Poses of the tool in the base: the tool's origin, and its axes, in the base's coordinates. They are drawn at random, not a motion.
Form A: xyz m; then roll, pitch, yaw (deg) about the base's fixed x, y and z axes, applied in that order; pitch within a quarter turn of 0, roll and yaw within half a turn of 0.
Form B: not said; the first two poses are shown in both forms.
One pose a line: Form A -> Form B
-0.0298, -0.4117, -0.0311, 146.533, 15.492, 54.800 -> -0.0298, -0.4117, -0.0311, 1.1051, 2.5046, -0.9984
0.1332, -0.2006, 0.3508, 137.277, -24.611, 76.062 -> 0.1332, -0.2006, 0.3508, 2.1647, 2.3022, 0.1804
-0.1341, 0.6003, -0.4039, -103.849, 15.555, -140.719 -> -0.1341, 0.6003, -0.4039, -1.2916, 1.8035, -0.8192
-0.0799, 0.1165, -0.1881, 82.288, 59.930, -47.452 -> -0.0799, 0.1165, -0.1881, 0.5209, 1.5035, -2.2823
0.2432, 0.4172, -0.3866, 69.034, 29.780, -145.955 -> 0.2432, 0.4172, -0.3866, 1.0210, 1.2550, 2.3531
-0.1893, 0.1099, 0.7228, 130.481, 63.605, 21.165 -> -0.1893, 0.1099, 0.7228, 0.3610, 1.8636, -1.8541
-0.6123, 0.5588, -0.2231, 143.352, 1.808, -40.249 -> -0.6123, 0.5588, -0.2231, 1.5180, 2.5013, -2.3157
